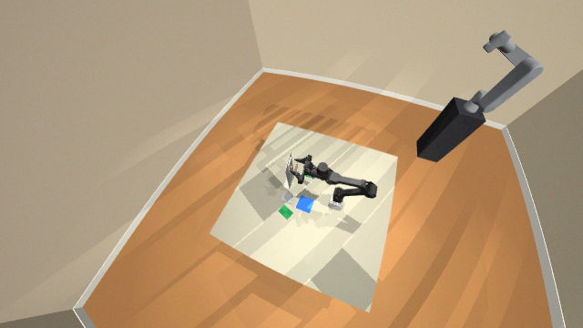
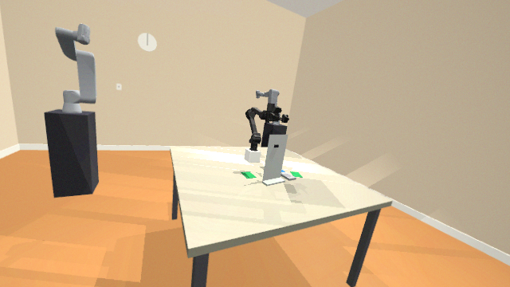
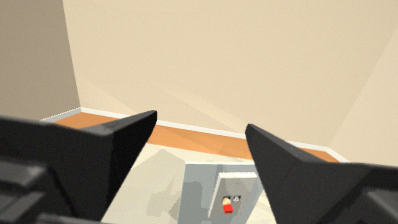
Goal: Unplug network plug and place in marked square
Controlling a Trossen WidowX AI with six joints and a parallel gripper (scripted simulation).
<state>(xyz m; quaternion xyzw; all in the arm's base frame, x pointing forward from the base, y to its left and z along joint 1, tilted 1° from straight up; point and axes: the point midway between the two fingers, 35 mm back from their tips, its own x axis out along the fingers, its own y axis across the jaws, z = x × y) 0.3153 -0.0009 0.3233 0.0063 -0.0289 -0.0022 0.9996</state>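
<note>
Now: the network plug 180 mm below my gripper tip, 80 mm to the right of it and 50 mm ahead of it. From my gripper tip the other things lie so: green patch (430 mm below, 200 mm to the left, 10 mm ahead); blue square (430 mm below, 120 mm behind, 90 mm to the left); upright grey panel (280 mm below, 80 mm to the right, 70 mm ahead).
</note>
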